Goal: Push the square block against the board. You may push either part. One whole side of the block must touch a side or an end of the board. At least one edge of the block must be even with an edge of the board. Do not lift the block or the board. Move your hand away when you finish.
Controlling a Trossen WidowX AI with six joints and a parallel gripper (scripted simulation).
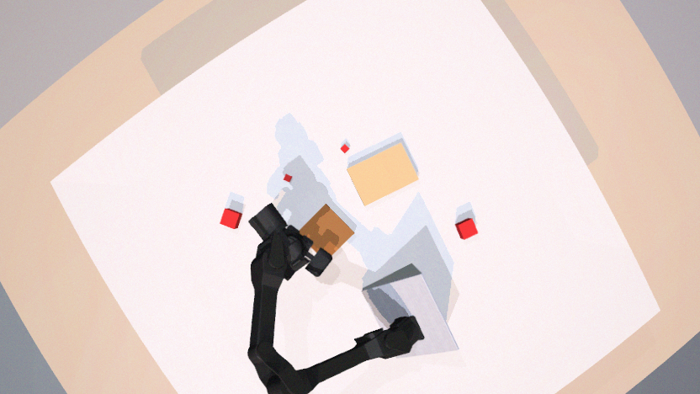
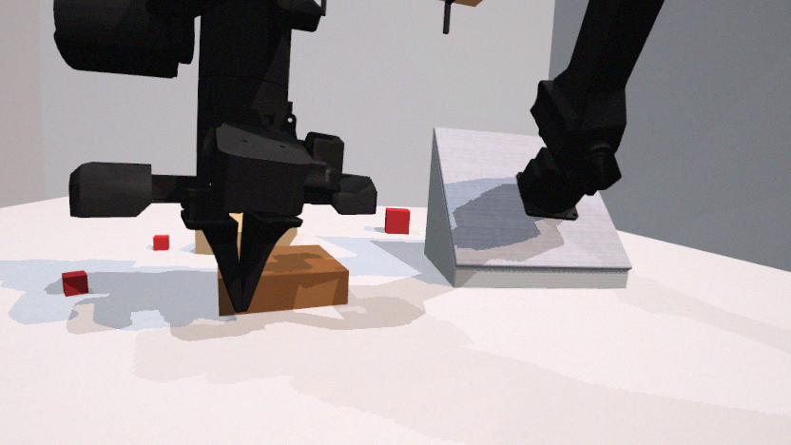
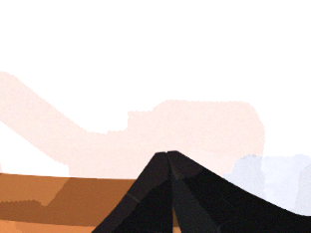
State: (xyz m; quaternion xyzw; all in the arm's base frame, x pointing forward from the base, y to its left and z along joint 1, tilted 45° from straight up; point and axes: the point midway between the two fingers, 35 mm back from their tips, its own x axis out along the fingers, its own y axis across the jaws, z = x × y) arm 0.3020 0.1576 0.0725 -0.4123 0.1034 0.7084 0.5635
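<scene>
The brown square block is 10 mm behind my gripper tip, 70 mm to the right of it and 10 mm above it. Also, from my gripper tip: tan board (60 mm ahead, 260 mm to the right, 10 mm above).
</scene>
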